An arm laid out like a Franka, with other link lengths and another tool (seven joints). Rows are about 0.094 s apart.
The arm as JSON. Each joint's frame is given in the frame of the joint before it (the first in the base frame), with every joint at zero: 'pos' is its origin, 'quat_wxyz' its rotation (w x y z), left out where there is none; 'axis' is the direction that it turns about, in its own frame. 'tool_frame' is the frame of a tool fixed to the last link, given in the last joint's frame.
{
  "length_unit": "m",
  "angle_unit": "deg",
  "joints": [
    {
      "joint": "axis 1",
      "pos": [
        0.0,
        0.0,
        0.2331
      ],
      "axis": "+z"
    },
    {
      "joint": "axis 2",
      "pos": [
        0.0,
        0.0,
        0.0
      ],
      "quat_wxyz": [
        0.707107,
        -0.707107,
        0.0,
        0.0
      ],
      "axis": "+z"
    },
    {
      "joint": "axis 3",
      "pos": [
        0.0,
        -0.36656,
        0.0
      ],
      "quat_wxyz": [
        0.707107,
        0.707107,
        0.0,
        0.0
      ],
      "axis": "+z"
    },
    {
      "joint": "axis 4",
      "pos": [
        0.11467,
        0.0,
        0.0
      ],
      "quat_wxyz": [
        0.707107,
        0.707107,
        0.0,
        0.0
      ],
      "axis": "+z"
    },
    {
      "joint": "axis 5",
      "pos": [
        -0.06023,
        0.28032,
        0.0
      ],
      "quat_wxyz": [
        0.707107,
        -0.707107,
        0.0,
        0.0
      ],
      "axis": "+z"
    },
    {
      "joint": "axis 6",
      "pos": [
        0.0,
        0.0,
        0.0
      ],
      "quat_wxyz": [
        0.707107,
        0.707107,
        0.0,
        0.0
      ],
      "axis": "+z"
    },
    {
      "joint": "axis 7",
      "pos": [
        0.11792,
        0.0,
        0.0
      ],
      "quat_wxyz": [
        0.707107,
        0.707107,
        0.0,
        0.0
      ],
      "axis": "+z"
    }
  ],
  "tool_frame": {
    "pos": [
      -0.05,
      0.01,
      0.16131
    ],
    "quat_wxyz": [
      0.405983,
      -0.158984,
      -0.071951,
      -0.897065
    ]
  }
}
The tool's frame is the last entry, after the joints.
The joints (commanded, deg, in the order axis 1, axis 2, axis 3, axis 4, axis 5, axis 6, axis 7), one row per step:
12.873, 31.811, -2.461, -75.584, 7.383, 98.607, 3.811
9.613, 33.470, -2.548, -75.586, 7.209, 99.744, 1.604
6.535, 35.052, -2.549, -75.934, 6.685, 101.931, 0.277
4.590, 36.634, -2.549, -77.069, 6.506, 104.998, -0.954
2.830, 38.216, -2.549, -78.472, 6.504, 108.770, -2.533
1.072, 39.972, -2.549, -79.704, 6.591, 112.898, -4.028
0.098, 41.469, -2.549, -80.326, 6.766, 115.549, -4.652
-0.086, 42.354, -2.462, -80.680, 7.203, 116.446, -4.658
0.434, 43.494, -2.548, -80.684, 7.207, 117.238, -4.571
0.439, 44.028, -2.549, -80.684, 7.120, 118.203, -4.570
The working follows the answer.
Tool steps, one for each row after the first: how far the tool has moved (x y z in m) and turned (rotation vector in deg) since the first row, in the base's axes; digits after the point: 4 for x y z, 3 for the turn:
0.0117, -0.0372, -0.0174, -0.026, 0.303, -1.221
0.0221, -0.0729, -0.0353, -0.410, -0.112, -3.020
0.0289, -0.0962, -0.0570, -0.541, -0.565, -3.962
0.0349, -0.1180, -0.0798, -0.502, -1.464, -4.491
0.0408, -0.1400, -0.1032, -0.482, -2.705, -5.151
0.0441, -0.1520, -0.1213, -0.474, -3.275, -5.805
0.0439, -0.1527, -0.1326, -0.152, -2.927, -6.237
0.0447, -0.1478, -0.1448, -0.310, -2.570, -5.923
0.0467, -0.1483, -0.1500, -0.457, -2.999, -5.938

Tool pose at each row, in the base's axes (x y z in m, rotation vector in deg; rounded; the steps above come from the unrounded poses):
0.6047, 0.1293, 0.2884, 62.707, 159.664, -10.431
0.6164, 0.0920, 0.2710, 64.490, 159.303, -10.782
0.6268, 0.0563, 0.2531, 66.834, 157.850, -11.255
0.6335, 0.0330, 0.2314, 68.012, 156.899, -11.265
0.6396, 0.0112, 0.2086, 68.538, 155.846, -10.730
0.6455, -0.0107, 0.1853, 69.146, 154.414, -10.036
0.6488, -0.0228, 0.1671, 69.899, 153.560, -9.758
0.6486, -0.0235, 0.1559, 70.656, 153.742, -9.571
0.6494, -0.0186, 0.1436, 70.281, 154.167, -9.963
0.6514, -0.0190, 0.1384, 70.156, 153.731, -9.910

